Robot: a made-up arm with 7 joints. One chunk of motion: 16 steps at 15 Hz.
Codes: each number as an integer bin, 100 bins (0 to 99) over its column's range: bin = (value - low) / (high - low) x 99, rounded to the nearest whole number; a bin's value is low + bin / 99 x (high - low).
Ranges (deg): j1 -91.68..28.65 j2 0..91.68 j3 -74.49..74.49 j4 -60.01..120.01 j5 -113..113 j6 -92.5..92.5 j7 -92.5..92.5
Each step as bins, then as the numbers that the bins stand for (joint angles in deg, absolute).
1 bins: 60 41 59 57 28 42 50
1 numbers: -18.75 37.97 14.30 43.64 -49.08 -14.02 0.93
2 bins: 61 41 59 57 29 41 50
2 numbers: -17.54 37.97 14.30 43.64 -46.80 -15.88 0.93
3 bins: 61 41 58 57 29 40 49
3 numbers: -17.54 37.97 12.79 43.64 -46.80 -17.75 -0.93
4 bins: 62 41 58 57 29 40 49
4 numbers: -16.32 37.97 12.79 43.64 -46.80 -17.75 -0.93
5 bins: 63 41 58 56 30 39 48
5 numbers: -15.11 37.97 12.79 41.82 -44.52 -19.62 -2.80
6 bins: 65 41 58 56 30 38 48
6 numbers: -12.68 37.97 12.79 41.82 -44.52 -21.49 -2.80
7 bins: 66 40 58 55 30 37 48
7 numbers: -11.46 37.04 12.79 40.00 -44.52 -23.36 -2.80
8 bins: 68 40 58 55 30 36 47
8 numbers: -9.03 37.04 12.79 40.00 -44.52 -25.23 -4.67
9 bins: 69 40 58 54 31 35 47
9 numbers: -7.81 37.04 12.79 38.18 -42.23 -27.10 -4.67
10 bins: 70 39 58 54 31 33 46
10 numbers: -6.60 36.12 12.79 38.18 -42.23 -30.83 -6.54
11 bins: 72 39 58 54 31 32 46
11 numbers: -4.17 36.12 12.79 38.18 -42.23 -32.70 -6.54
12 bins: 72 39 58 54 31 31 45
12 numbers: -4.17 36.12 12.79 38.18 -42.23 -34.57 -8.41
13 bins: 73 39 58 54 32 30 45
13 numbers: -2.95 36.12 12.79 38.18 -39.95 -36.44 -8.41
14 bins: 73 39 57 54 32 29 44
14 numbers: -2.95 36.12 11.29 38.18 -39.95 -38.31 -10.28
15 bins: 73 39 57 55 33 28 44
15 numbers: -2.95 36.12 11.29 40.00 -37.67 -40.18 -10.28
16 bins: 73 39 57 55 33 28 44
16 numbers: -2.95 36.12 11.29 40.00 -37.67 -40.18 -10.28
